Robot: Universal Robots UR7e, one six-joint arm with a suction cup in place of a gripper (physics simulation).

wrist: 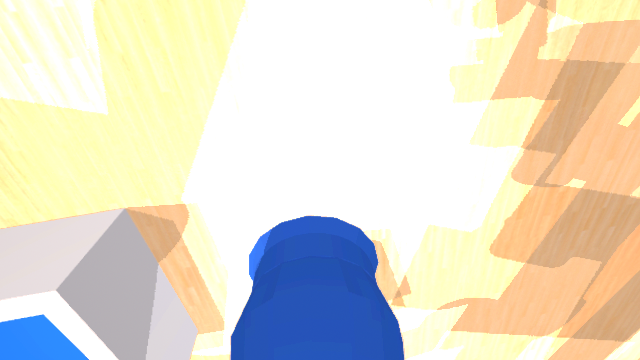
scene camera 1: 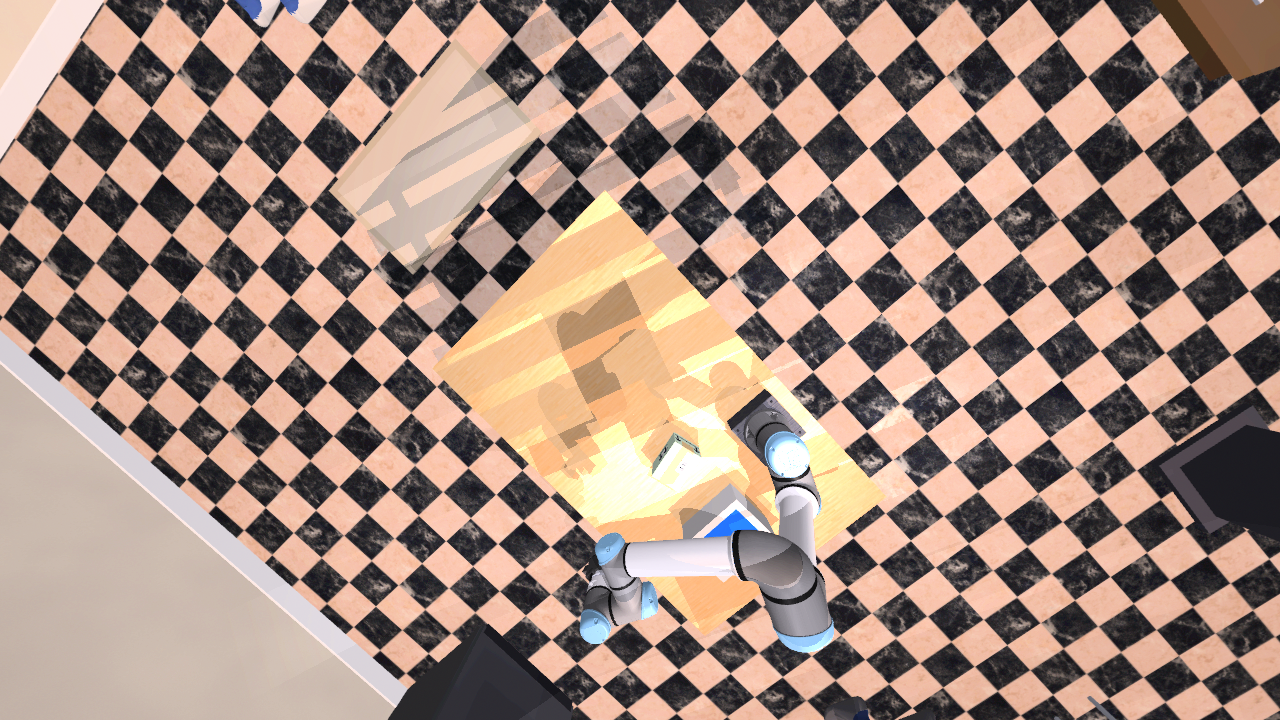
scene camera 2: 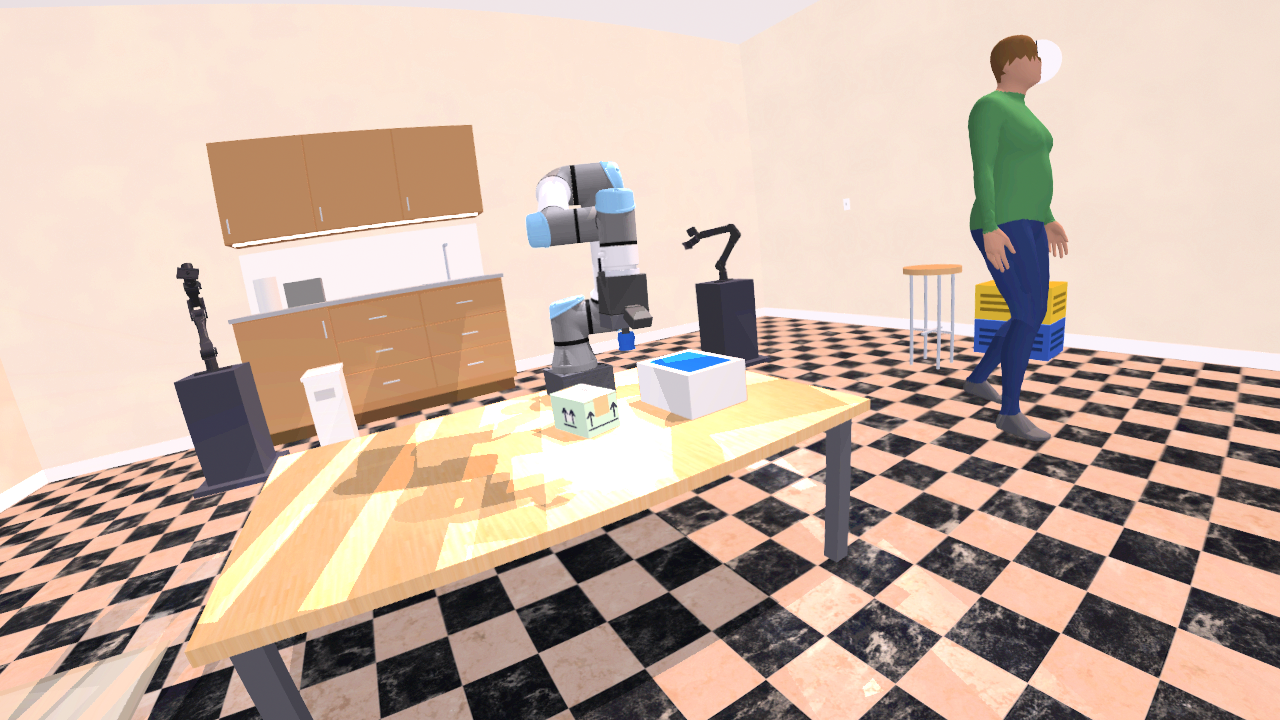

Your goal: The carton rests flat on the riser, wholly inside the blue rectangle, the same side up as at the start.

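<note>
Scene camera 2: a carton (scene camera 2: pixel 587 411) and a white riser (scene camera 2: pixel 690 383), both resting on the table. Scene camera 1 shows the riser (scene camera 1: pixel 729 510) and the carton (scene camera 1: pixel 678 458). Wrist view: my suction cup (wrist: pixel 313 278), holding nothing, and the riser (wrist: pixel 91 279); the wrist view does not show the carton, hidden by my suction cup.
</note>
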